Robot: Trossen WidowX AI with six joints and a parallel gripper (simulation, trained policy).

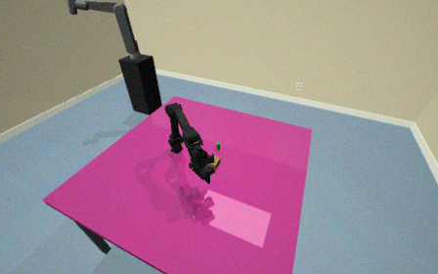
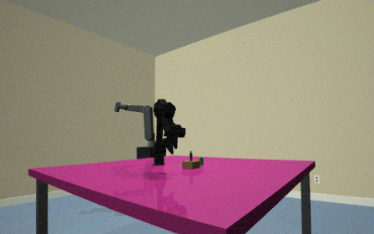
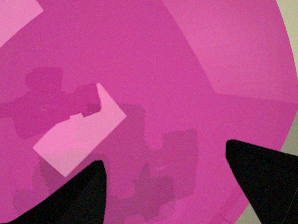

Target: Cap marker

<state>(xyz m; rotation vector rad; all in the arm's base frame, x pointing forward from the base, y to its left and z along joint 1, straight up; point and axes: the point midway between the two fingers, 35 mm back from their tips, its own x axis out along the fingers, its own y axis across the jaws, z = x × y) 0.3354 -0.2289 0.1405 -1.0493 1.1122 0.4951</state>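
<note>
Now: the green cap 360 mm to the left of my gripper tip, 90 mm behind it and 80 mm below it. Also, from my gripper tip: holder block (220 mm to the left, 90 mm below, 60 mm behind).
</note>
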